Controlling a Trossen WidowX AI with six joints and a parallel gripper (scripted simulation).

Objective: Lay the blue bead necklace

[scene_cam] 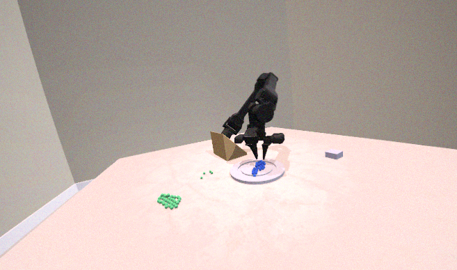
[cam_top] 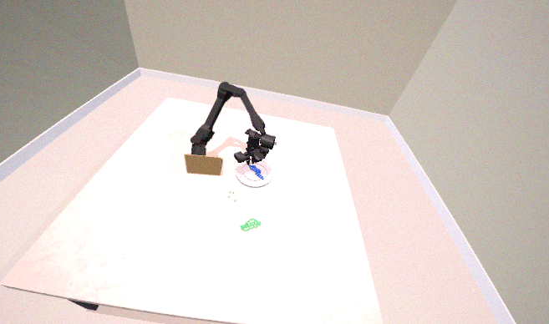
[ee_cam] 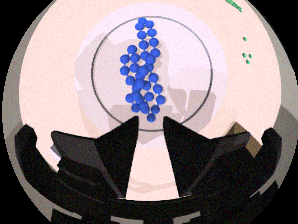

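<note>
Now: the round white bead board 40 mm to the right of my gripper tip, 30 mm ahead of it and 20 mm below it. The rest, counted from my gripper tip: small grey block: 250 mm to the left, 130 mm ahead, 10 mm below.
</note>
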